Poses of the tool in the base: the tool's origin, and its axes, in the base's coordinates. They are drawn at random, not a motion.
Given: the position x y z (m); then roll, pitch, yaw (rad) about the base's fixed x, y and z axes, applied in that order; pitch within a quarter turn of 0, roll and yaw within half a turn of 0.
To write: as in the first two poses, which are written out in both.
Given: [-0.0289 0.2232 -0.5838 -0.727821 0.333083 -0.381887]
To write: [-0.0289 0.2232 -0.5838 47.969 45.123 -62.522]
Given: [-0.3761 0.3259 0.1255 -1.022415 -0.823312 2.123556]
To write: [-0.3761 0.3259 0.1255 -124.196 69.244 -141.656]
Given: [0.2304 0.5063 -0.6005 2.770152 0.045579 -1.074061]
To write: [0.2304 0.5063 -0.6005 -158.211 158.566 82.838]
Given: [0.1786 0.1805 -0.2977 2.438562 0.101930 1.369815]
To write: [0.1786 0.1805 -0.2977 -18.362 139.370 81.010]
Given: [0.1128 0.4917 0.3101 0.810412 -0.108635 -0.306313]
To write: [0.1128 0.4917 0.3101 -113.438 46.754 98.560]
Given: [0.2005 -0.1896 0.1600 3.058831 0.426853 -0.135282]
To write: [0.2005 -0.1896 0.1600 -176.421 155.115 10.302]
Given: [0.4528 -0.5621 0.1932 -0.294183 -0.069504 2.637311]
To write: [0.4528 -0.5621 0.1932 -105.983 17.306 -103.501]
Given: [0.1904 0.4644 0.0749 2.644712 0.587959 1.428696]
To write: [0.1904 0.4644 0.0749 -53.790 137.008 35.568]
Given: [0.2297 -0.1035 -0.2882 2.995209 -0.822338 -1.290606]
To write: [0.2297 -0.1035 -0.2882 -85.323 132.317 172.285]
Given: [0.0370 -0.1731 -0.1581 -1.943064 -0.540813 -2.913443]
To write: [0.0370 -0.1731 -0.1581 -88.295 108.169 -122.810]
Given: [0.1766 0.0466 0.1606 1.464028 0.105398 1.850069]
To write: [0.1766 0.0466 0.1606 16.647 83.917 83.927]
